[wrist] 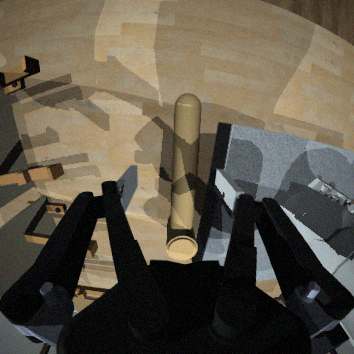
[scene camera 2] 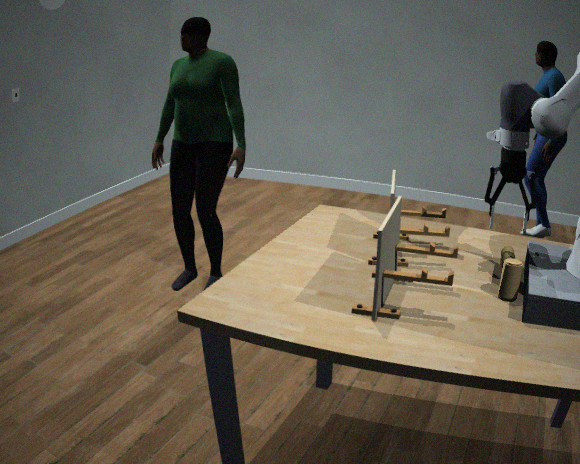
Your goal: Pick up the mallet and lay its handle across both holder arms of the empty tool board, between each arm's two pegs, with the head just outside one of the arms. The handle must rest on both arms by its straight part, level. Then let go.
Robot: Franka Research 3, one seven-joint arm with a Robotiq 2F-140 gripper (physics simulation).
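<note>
The wooden mallet (scene camera 2: 510, 280) (wrist: 185, 160) lies on the table beside the grey robot base. In the wrist view its handle runs up the picture with a rounded far end, and its head's round face is at the bottom. The near tool board (scene camera 2: 388, 257) stands upright, with two wooden holder arms (scene camera 2: 417, 276) (scene camera 2: 429, 249) that carry nothing. A holder arm (wrist: 32, 174) also shows at left in the wrist view. My gripper (scene camera 2: 508, 230) (wrist: 176, 177) is open and empty, pointing down above the mallet, its fingers on either side of the handle in the wrist view.
A second upright board (scene camera 2: 393, 187) stands behind the first, also with bare arms (scene camera 2: 425, 231). The grey base block (scene camera 2: 552, 307) (wrist: 239, 150) is close to the mallet's right side. The table's (scene camera 2: 280, 295) rounded edge shows. Two people stand beyond the table.
</note>
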